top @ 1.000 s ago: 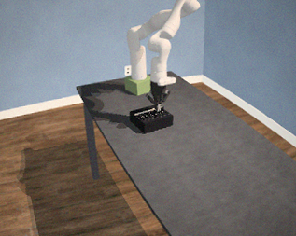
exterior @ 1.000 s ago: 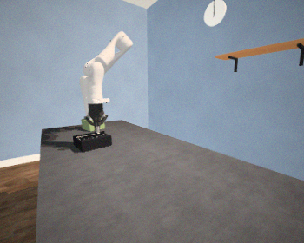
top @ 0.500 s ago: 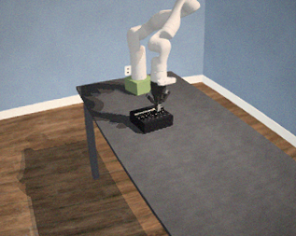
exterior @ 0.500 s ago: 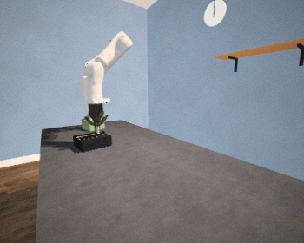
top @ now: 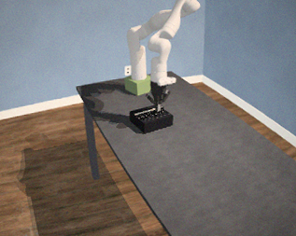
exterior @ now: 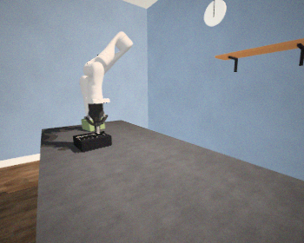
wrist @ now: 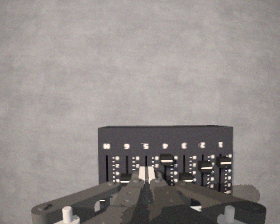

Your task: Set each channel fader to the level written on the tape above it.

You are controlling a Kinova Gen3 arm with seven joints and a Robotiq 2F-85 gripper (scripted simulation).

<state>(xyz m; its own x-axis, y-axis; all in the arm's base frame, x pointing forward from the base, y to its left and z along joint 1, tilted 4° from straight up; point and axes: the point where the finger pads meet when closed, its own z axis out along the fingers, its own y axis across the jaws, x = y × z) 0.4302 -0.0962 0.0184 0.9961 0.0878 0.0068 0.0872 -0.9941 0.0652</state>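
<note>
My hand is 4 cm to the right of the master fader cap, 3 cm past it and 3 cm above it.
</note>
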